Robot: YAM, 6 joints.
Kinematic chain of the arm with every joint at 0, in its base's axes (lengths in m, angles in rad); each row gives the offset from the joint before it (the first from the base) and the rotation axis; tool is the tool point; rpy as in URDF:
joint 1: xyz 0 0 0.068 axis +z
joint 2: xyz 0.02 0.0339 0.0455 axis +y
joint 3: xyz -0.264 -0.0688 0 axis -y
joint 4: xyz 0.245 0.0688 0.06 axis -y
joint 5: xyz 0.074 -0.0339 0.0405 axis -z
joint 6: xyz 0.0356 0 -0.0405 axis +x
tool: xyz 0 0 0 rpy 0 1.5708 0
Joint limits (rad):
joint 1: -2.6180..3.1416
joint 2: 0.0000..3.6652
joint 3: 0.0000..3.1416
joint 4: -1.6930..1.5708
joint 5: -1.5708..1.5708
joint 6: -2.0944..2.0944
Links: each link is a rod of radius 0.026 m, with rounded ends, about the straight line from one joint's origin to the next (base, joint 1, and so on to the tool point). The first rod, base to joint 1, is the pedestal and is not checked.
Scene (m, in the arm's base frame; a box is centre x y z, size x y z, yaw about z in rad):
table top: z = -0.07
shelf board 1: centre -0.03 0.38 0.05 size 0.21 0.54 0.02 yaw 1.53
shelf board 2: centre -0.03 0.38 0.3 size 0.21 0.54 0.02 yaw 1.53
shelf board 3: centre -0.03 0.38 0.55 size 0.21 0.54 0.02 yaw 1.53
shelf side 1: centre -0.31 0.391 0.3 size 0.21 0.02 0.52 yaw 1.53
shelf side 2: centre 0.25 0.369 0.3 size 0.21 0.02 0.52 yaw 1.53
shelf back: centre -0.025 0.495 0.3 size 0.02 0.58 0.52 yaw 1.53
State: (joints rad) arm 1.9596 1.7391 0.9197 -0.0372 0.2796 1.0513
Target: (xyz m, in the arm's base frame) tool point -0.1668 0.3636 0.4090
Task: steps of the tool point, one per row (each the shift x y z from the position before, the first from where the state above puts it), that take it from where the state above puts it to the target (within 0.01 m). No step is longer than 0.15 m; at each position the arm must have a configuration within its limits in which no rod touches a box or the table.
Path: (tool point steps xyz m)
1: -0.0116 -0.0738 0.0066
2: 0.0057 -0.0701 -0.0066
3: -0.0402 0.0307 0.1191
4: -0.0054 -0.0132 0.1360
5: -0.0065 0.0795 0.0086
6: 0.0133 0.0864 -0.0086

